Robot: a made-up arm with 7 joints. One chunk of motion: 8 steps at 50 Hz.
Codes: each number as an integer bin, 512 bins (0 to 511) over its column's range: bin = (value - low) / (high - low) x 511, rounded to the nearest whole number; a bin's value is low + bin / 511 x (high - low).
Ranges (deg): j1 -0.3..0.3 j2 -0.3..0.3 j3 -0.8..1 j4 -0.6..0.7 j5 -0.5..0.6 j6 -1..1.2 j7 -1..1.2
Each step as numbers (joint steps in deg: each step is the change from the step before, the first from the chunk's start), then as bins.
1 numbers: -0.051 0.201 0.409 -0.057 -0.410 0.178 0.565
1 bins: 212 427 343 213 42 274 364
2 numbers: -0.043 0.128 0.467 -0.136 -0.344 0.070 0.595
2 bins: 219 365 360 182 72 249 370
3 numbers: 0.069 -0.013 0.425 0.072 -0.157 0.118 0.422
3 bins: 314 244 348 264 159 260 330
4 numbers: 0.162 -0.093 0.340 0.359 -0.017 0.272 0.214
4 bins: 393 176 324 377 224 295 282
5 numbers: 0.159 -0.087 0.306 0.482 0.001 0.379 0.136
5 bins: 391 181 314 425 233 320 264
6 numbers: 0.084 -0.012 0.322 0.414 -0.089 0.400 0.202
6 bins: 327 245 319 399 191 325 279
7 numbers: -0.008 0.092 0.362 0.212 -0.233 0.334 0.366
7 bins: 249 334 330 319 124 310 317
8 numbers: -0.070 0.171 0.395 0.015 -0.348 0.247 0.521
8 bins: 196 401 339 242 71 290 353
